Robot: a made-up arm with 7 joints. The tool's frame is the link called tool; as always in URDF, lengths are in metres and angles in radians.
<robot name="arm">
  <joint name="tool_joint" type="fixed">
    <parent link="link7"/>
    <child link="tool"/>
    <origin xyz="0 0 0"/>
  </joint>
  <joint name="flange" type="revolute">
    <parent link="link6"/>
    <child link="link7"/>
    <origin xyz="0 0 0"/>
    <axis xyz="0 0 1"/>
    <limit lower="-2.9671" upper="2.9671"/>
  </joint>
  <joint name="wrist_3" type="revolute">
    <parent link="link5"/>
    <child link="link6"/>
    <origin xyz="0 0 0"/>
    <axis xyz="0 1 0"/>
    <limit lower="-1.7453" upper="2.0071"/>
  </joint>
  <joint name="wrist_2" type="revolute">
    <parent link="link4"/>
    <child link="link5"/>
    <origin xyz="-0.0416 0 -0.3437"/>
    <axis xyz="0 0 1"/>
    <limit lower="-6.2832" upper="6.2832"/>
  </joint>
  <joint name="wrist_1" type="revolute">
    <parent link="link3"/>
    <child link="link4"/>
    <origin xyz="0.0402 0 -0.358"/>
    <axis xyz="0 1 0"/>
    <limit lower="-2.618" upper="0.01"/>
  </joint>
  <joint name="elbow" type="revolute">
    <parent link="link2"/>
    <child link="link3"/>
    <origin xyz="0 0 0"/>
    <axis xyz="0 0 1"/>
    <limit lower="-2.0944" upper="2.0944"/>
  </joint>
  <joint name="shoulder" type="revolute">
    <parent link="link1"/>
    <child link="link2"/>
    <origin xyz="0 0 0"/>
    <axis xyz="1 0 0"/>
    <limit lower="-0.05" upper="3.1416"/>
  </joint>
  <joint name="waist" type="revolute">
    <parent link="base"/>
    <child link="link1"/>
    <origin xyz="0 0 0"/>
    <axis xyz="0 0.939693 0.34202"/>
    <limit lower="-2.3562" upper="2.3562"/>
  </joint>
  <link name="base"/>
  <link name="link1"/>
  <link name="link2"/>
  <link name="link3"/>
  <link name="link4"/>
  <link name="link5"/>
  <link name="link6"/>
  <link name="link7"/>
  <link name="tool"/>
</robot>
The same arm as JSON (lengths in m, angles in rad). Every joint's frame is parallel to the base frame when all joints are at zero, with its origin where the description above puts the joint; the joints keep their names.
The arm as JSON. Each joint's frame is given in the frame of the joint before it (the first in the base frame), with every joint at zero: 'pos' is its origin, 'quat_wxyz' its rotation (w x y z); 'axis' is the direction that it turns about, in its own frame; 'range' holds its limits. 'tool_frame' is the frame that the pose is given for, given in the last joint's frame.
{"length_unit": "m", "angle_unit": "rad", "joints": [{"joint": "waist", "pos": [0.0, 0.0, 0.0], "quat_wxyz": [1.0, 0.0, 0.0, 0.0], "axis": [0.0, 0.9397, 0.342], "range": [-2.3562, 2.3562]}, {"joint": "shoulder", "pos": [0.0, 0.0, 0.0], "quat_wxyz": [1.0, 0.0, 0.0, 0.0], "axis": [1.0, 0.0, 0.0], "range": [-0.05, 3.1416]}, {"joint": "elbow", "pos": [0.0, 0.0, 0.0], "quat_wxyz": [1.0, 0.0, 0.0, 0.0], "axis": [0.0, 0.0, 1.0], "range": [-2.0944, 2.0944]}, {"joint": "wrist_1", "pos": [0.0402, 0.0, -0.358], "quat_wxyz": [1.0, 0.0, 0.0, 0.0], "axis": [0.0, 1.0, 0.0], "range": [-2.618, 0.01]}, {"joint": "wrist_2", "pos": [-0.0416, 0.0, -0.3437], "quat_wxyz": [1.0, 0.0, 0.0, 0.0], "axis": [0.0, 0.0, 1.0], "range": [-6.2832, 6.2832]}, {"joint": "wrist_3", "pos": [0.0, 0.0, 0.0], "quat_wxyz": [1.0, 0.0, 0.0, 0.0], "axis": [0.0, 1.0, 0.0], "range": [-1.7453, 2.0071]}, {"joint": "flange", "pos": [0.0, 0.0, 0.0], "quat_wxyz": [1.0, 0.0, 0.0, 0.0], "axis": [0.0, 0.0, 1.0], "range": [-2.9671, 2.9671]}], "tool_frame": {"pos": [0.0, 0.0, 0.0], "quat_wxyz": [1.0, 0.0, 0.0, 0.0]}}
